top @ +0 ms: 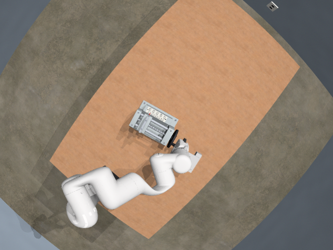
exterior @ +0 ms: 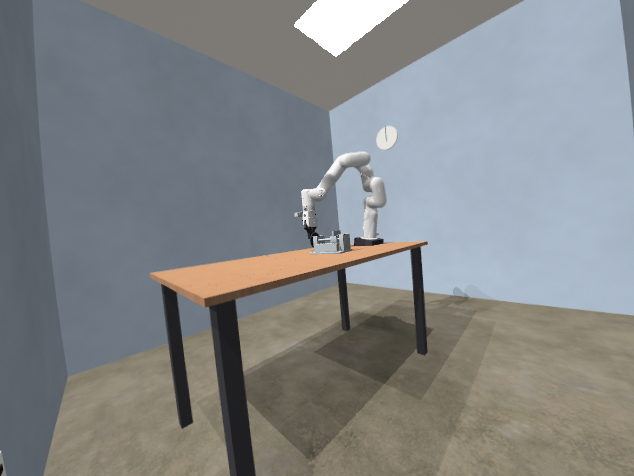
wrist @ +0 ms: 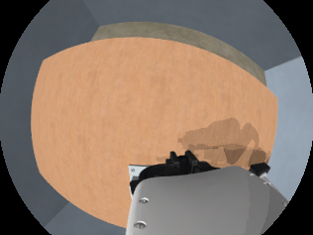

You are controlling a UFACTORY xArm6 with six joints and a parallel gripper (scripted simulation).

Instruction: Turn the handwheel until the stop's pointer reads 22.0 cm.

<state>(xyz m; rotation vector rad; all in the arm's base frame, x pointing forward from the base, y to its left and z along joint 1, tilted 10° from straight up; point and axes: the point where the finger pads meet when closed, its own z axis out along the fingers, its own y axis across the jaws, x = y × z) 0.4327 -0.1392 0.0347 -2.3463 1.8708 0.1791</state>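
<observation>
Now: hand 2 cm to the right of the handwheel and 1 cm above it.
</observation>
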